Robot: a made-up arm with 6 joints.
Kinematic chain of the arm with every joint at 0, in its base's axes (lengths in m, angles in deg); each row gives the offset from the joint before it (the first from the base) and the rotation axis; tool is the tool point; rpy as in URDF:
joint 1: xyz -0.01 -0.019 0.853 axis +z
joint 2: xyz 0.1 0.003 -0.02 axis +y
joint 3: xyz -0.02 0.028 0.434 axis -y
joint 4: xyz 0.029 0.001 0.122 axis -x
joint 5: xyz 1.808 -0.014 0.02 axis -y
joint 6: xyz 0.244 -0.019 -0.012 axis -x
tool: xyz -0.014 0.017 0.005 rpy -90 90 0
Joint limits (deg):
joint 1: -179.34..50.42
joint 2: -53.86..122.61
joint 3: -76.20..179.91
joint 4: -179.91..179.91
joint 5: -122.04..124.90
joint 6: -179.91..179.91
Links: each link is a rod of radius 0.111 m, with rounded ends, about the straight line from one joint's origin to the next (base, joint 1, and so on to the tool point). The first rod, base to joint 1, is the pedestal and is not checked.
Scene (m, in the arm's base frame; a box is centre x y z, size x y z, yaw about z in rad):
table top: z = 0
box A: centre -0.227 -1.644 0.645 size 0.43 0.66 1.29 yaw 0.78
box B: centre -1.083 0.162 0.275 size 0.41 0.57 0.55 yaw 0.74
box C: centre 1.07 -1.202 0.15 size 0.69 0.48 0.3 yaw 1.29
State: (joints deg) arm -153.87 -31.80 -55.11 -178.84 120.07 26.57
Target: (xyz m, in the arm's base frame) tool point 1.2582 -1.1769 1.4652
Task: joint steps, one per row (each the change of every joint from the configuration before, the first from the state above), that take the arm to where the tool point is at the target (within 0.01 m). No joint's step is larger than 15 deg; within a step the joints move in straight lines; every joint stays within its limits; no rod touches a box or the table.
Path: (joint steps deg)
1: 7.43 4.67 13.24 -0.18 -7.12 -0.72
2: 7.43 4.67 13.24 -0.18 -7.12 -0.72
3: 7.43 4.67 13.25 -0.18 -7.11 -0.71
4: 7.43 4.67 13.24 -0.17 -7.12 -0.72
5: 7.44 4.67 13.24 -0.18 -7.12 -0.72
6: 7.43 4.67 13.24 -0.18 -7.12 -0.72
7: 13.06 -4.34 -7.60 0.00 3.47 1.29
8: 13.06 -4.34 -7.61 0.00 3.48 1.29
9: 13.06 -4.34 -7.60 0.00 3.47 1.29
10: 13.06 -4.34 -7.61 0.00 3.47 1.28
11: 13.06 -4.33 -7.60 0.00 3.47 1.29

